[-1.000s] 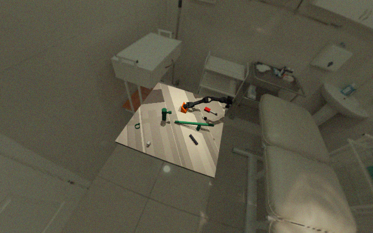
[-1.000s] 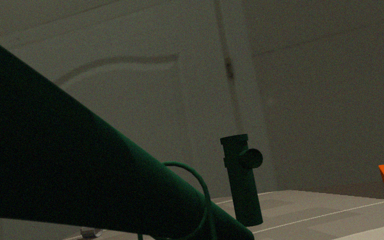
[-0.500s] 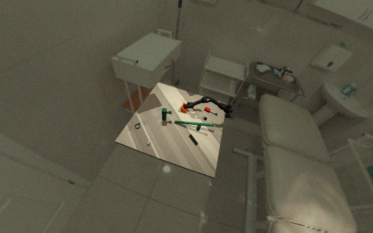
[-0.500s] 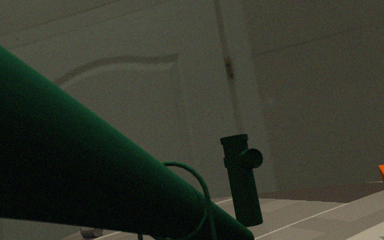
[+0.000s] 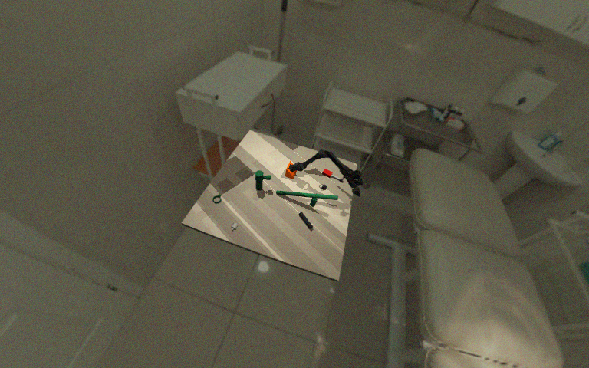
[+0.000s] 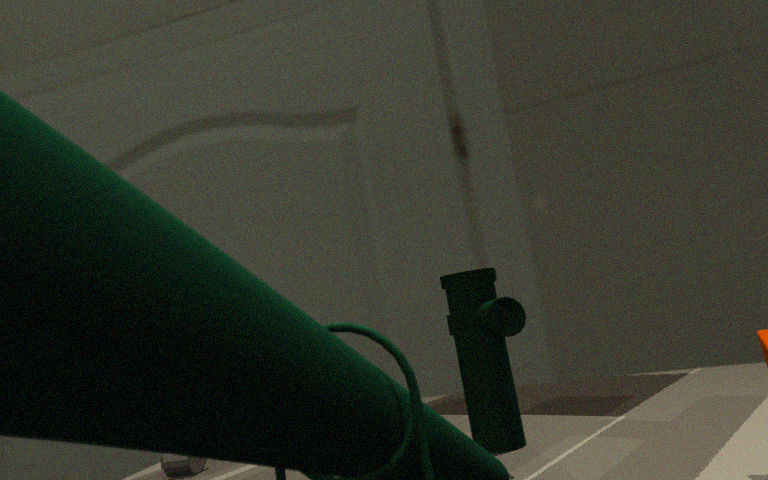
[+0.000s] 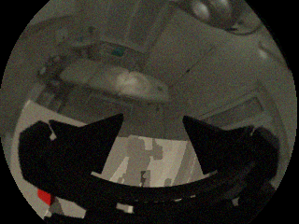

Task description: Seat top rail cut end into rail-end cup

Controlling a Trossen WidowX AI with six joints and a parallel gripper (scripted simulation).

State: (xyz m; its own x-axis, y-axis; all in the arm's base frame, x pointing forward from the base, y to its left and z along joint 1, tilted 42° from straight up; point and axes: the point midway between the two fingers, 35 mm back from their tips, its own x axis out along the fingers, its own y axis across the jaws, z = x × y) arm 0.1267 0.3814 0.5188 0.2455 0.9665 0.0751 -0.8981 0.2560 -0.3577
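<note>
Right now the rail-end cup is 81 cm to the right of my gripper tip, 12 cm ahead of it and 4 cm below it. Also, from my gripper tip: loop cap 36 cm to the right, 13 cm ahead, 8 cm below; then black cylinder 38 cm to the right, 32 cm ahead, 17 cm below; then red-handled tool 27 cm behind, 23 cm to the right, 17 cm below.
</note>
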